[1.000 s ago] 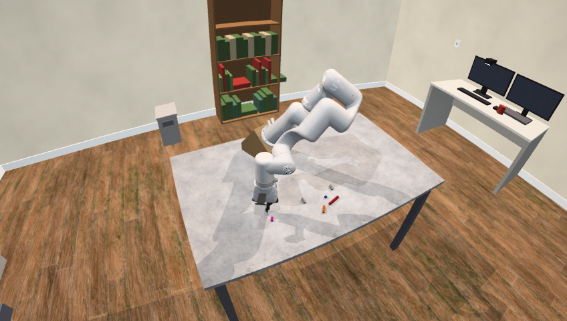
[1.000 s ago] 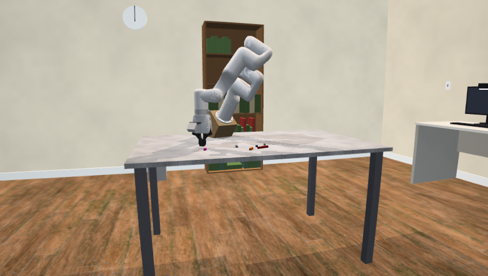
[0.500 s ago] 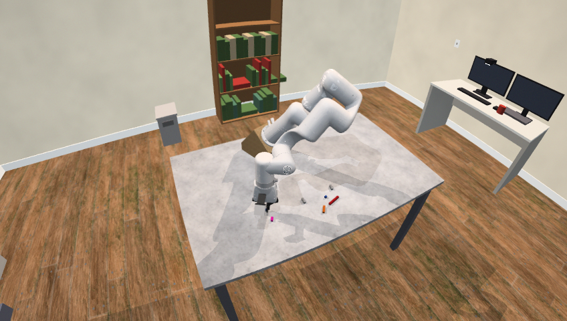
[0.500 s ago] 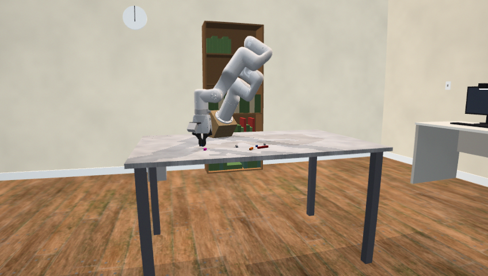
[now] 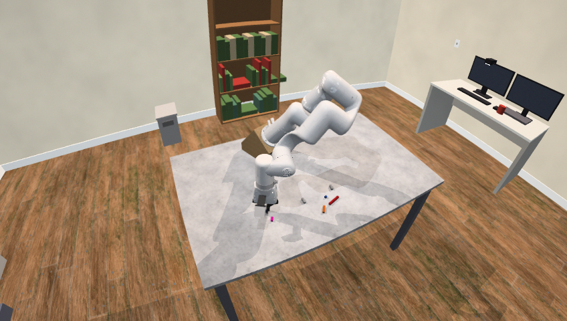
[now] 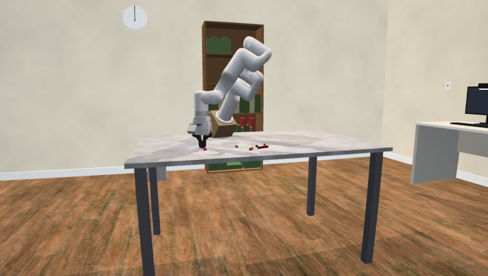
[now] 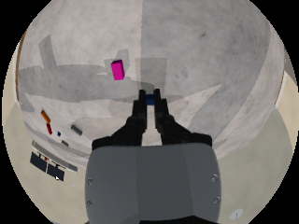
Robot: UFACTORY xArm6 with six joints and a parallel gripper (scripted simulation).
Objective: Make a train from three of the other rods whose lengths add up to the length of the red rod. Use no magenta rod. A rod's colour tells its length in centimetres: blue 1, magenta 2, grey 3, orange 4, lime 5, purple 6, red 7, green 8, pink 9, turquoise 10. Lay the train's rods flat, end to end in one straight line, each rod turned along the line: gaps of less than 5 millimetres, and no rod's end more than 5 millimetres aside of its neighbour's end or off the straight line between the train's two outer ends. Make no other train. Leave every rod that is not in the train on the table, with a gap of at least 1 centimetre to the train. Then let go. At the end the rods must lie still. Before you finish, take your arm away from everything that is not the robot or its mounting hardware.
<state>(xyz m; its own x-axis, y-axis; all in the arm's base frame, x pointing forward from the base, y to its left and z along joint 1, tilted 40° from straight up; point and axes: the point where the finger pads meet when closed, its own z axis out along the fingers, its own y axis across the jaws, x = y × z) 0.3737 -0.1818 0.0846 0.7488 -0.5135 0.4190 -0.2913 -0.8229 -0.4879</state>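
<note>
Right now the magenta rod is 5 cm ahead of my hand, 1 cm to the left of it and 2 cm below it. From my hand the other things lie so: red rod 4 cm ahead, 33 cm to the left, 2 cm below; then orange rod 7 cm ahead, 26 cm to the left, 2 cm below.
</note>
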